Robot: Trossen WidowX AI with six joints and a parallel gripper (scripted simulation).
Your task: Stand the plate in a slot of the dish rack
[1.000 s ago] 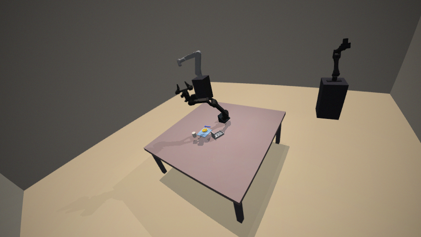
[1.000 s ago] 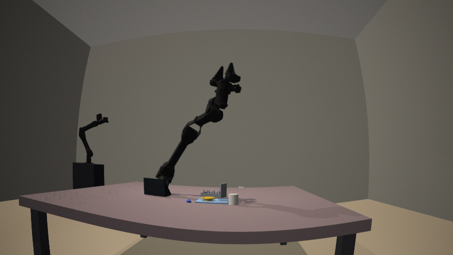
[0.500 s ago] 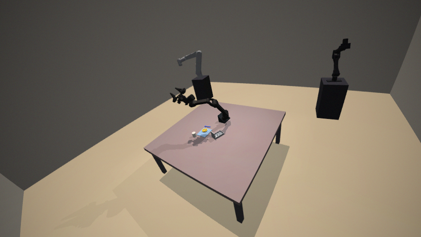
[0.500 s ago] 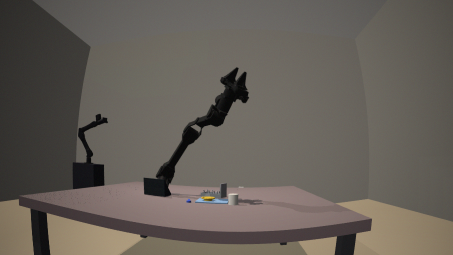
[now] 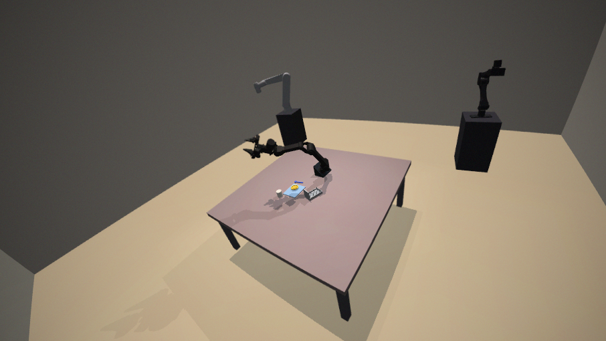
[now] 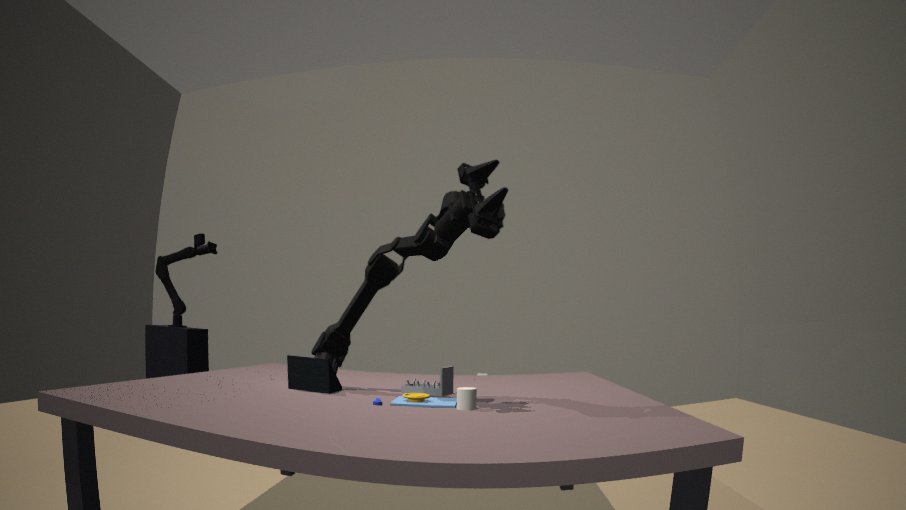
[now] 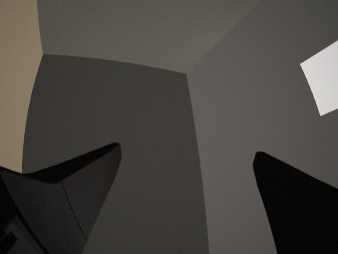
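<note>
Right now the yellow plate is 480 mm below my gripper tip, 220 mm to the left of it and 170 mm behind it. Round my gripper tip: blue spoon: 490 mm below, 260 mm behind, 200 mm to the left; white cup: 470 mm below, 140 mm to the left, 50 mm behind; grey dish rack: 470 mm below, 420 mm to the left, 140 mm behind.
</note>
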